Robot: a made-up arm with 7 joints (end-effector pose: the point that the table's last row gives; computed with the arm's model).
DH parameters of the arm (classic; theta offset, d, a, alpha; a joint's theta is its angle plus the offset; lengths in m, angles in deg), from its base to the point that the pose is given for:
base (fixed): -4.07 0 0 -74.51
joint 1: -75.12 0.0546 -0.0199 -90
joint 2: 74 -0.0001 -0.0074 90
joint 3: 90 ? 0.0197 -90
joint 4: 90 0.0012 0.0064 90
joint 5: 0 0.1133 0 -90
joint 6: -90 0 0.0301 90
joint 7: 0 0 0 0
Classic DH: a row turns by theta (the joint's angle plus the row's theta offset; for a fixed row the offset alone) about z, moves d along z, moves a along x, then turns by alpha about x.
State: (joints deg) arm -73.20 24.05 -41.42 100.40 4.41 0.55 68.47
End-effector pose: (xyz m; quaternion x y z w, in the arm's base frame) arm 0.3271 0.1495 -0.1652 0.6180 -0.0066 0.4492 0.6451
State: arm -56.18 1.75 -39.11 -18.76 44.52 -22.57 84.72
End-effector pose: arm 0.1907 -0.0774 -0.0696 -0.2748 -0.7142 0.1661 0.6219
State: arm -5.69 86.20 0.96 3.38 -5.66 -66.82 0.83
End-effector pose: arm 0.1505 0.2632 -0.0280 0.5173 -0.3688 -0.3781 0.6734
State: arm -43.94 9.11 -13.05 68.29 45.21 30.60 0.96
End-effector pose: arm 0.2385 0.0814 -0.2858 0.5678 0.4574 -0.0756 0.6802
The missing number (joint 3, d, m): -0.2226
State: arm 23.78 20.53 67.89 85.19 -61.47 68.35 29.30
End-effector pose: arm -0.1965 0.1821 -0.2669 0.6231 -0.5693 -0.5362 0.0000
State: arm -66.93 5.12 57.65 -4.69 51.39 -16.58 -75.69
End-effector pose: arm 0.2682 0.1514 -0.0410 0.4293 -0.1153 -0.1327 0.8859
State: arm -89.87 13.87 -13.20 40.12 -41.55 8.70 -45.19
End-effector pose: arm 0.3603 -0.0132 0.0310 -0.0510 -0.1839 -0.5987 0.7779
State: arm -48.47 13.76 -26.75 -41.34 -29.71 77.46 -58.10
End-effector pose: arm 0.1946 -0.0038 -0.0934 0.1033 0.1818 -0.8186 0.5350
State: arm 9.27 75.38 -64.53 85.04 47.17 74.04 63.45
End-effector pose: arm -0.0275 0.3964 -0.0752 -0.8581 0.0226 0.1961 0.4740
